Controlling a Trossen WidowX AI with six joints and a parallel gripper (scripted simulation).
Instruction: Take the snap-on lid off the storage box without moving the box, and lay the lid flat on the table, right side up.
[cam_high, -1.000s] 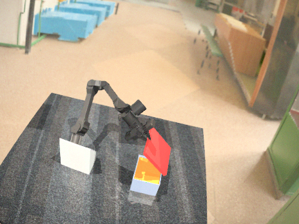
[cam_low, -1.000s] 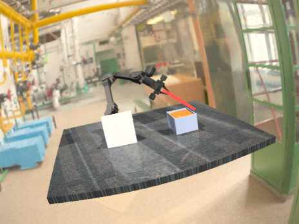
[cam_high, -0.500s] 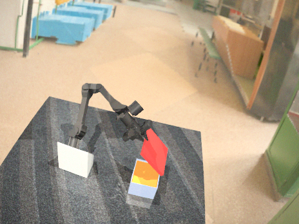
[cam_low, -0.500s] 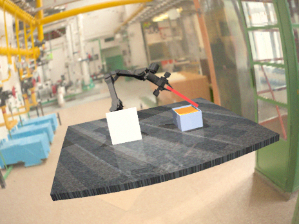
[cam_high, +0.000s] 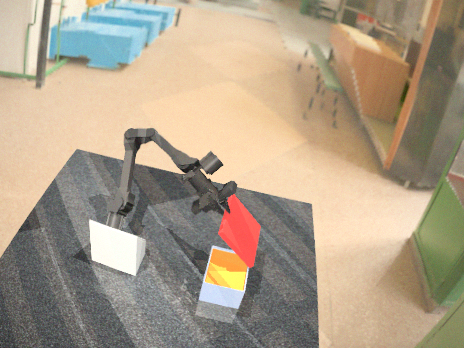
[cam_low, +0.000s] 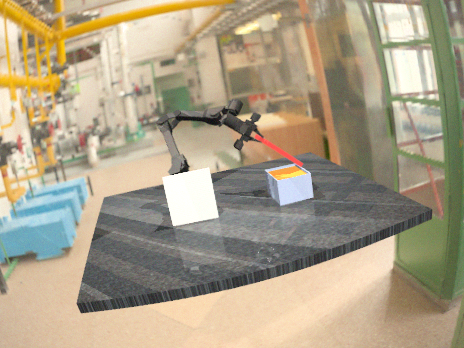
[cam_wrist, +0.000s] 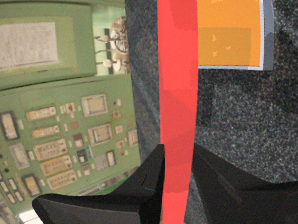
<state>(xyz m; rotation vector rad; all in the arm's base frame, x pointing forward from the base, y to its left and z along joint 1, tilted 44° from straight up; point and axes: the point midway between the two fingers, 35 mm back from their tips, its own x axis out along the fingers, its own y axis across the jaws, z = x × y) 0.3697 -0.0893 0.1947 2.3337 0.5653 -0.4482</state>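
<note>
Right now the red lid is 6 cm ahead of my gripper tip, 1 cm to the right of it and 5 cm below it. Round my gripper tip: storage box: 2 cm ahead, 16 cm to the right, 18 cm below.
</note>
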